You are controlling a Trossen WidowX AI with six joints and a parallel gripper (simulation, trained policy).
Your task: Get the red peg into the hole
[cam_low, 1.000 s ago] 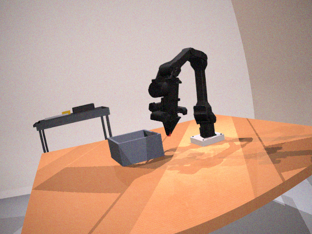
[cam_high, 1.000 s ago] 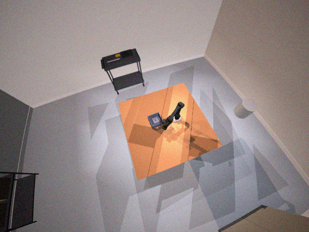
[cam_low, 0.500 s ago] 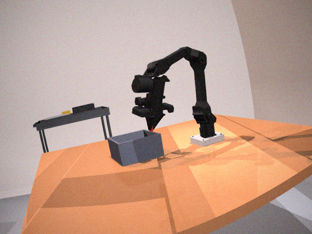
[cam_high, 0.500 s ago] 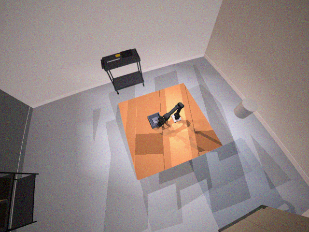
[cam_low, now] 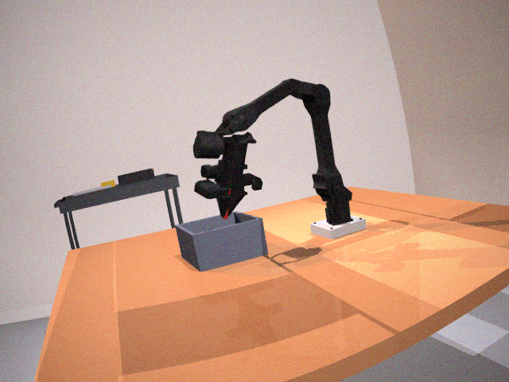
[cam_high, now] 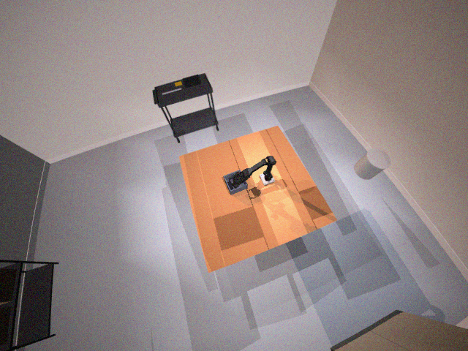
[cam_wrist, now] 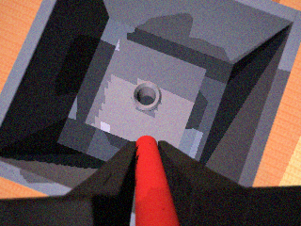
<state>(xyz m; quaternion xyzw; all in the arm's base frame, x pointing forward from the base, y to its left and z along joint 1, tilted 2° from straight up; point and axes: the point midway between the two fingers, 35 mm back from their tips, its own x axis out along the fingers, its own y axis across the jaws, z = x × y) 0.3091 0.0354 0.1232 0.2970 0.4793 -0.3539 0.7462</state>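
Now: gripper tip 2 cm short of the plate, 3 cm to the left of it and 7 cm above it. From my gripper tip the other things lie so: grey box 2 cm ahead, 3 cm to the right, 9 cm below; then red peg 1 cm behind, 1 cm to the left, 3 cm above.
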